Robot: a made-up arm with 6 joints. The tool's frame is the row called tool. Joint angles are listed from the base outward.
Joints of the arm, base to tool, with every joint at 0 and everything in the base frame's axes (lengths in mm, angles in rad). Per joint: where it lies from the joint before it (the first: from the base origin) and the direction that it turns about. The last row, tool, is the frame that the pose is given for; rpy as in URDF.
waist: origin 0 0 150 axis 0 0 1
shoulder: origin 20 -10 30 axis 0.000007 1 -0.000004
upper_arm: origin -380 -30 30 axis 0.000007 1 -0.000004
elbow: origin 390 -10 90 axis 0.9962 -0.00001 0.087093
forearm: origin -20 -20 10 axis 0.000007 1 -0.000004
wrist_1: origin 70 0 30 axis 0.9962 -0.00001 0.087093
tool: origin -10 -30 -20 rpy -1.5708 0 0
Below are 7 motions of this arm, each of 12 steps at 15 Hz.
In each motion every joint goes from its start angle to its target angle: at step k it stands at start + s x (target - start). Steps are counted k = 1, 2, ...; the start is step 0. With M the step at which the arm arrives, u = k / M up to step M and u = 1 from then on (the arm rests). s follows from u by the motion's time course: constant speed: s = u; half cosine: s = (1 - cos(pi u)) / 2; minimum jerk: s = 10 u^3 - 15 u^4 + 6 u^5.
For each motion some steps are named. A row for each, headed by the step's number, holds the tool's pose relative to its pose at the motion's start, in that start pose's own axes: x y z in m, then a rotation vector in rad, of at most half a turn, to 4 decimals.
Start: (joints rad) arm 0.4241 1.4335 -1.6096 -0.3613 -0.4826 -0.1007
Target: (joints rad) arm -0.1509 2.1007 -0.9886 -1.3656 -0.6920 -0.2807
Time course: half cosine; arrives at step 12
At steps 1, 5, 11, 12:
1: 0.0016 0.0110 0.0019 -0.0216 -0.0085 0.0194
5: -0.0223 0.2457 0.0244 -0.3768 -0.2647 0.4092
11: -0.2948 0.5461 0.0508 -0.4269 -0.9511 0.8948
12: -0.3050 0.5505 0.0525 -0.4166 -0.9710 0.9017

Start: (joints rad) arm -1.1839 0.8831 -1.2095 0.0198 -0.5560 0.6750
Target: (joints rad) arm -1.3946 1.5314 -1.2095 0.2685 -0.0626 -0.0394
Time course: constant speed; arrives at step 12
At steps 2, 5, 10, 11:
2: 0.0184 0.0384 -0.0497 -0.0985 0.1565 0.1273
5: 0.0303 0.0934 -0.1295 -0.2350 0.3694 0.3416
10: 0.0096 0.1747 -0.2678 -0.4074 0.6571 0.7557
11: -0.0004 0.1892 -0.2952 -0.4301 0.7030 0.8457

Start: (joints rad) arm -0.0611 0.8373 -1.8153 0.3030 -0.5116 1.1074
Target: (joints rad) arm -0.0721 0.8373 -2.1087 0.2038 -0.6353 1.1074
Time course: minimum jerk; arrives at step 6
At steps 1, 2, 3, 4, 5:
1: 0.0014 -0.0008 0.0047 -0.0032 -0.0146 -0.0025
2: 0.0073 -0.0048 0.0282 -0.0190 -0.0865 -0.0149
3: 0.0142 -0.0114 0.0678 -0.0452 -0.2061 -0.0366
4: 0.0174 -0.0179 0.1078 -0.0712 -0.3257 -0.0596
5: 0.0175 -0.0217 0.1320 -0.0868 -0.3975 -0.0740

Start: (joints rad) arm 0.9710 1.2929 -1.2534 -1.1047 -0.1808 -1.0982
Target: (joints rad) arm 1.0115 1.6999 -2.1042 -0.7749 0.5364 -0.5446
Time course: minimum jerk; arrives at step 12
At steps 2, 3, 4, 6, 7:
2: 0.0055 0.0061 -0.0039 0.0282 -0.0105 0.0213
3: 0.0156 0.0175 -0.0109 0.0835 -0.0297 0.0616
4: 0.0301 0.0347 -0.0212 0.1731 -0.0572 0.1228
6: 0.0628 0.0764 -0.0437 0.4335 -0.1191 0.2775
7: 0.0761 0.0947 -0.0524 0.5788 -0.1458 0.3509

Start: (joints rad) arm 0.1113 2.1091 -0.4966 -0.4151 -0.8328 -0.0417
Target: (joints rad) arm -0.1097 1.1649 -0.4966 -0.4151 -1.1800 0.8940
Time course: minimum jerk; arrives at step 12
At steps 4, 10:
4: -0.0521 -0.0505 -0.0199 0.1652 0.0623 -0.2564
10: -0.3000 -0.1590 -0.0150 0.4935 -0.0986 -1.2012

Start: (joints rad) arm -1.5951 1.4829 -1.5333 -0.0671 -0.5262 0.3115
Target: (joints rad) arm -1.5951 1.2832 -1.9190 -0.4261 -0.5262 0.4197
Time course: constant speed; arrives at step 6
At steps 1, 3, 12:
1: -0.0025 -0.0486 0.0157 -0.0428 -0.0478 -0.0853
3: -0.0219 -0.1452 0.0479 -0.1354 -0.1318 -0.2563
12: -0.0856 -0.2822 0.0968 -0.2892 -0.2265 -0.5133

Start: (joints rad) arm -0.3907 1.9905 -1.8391 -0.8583 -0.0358 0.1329
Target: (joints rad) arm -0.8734 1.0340 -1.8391 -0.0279 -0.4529 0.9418
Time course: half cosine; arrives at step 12
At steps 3, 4, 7, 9, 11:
3: -0.0759 -0.0229 -0.0819 0.2397 0.1137 -0.1364
4: -0.1367 -0.0389 -0.1304 0.3948 0.1837 -0.2531
7: -0.3927 -0.1007 -0.2317 0.8371 0.3290 -0.8041
9: -0.5535 -0.1402 -0.2299 0.9855 0.3000 -1.1930
11: -0.6440 -0.1633 -0.2073 1.0272 0.2340 -1.4238

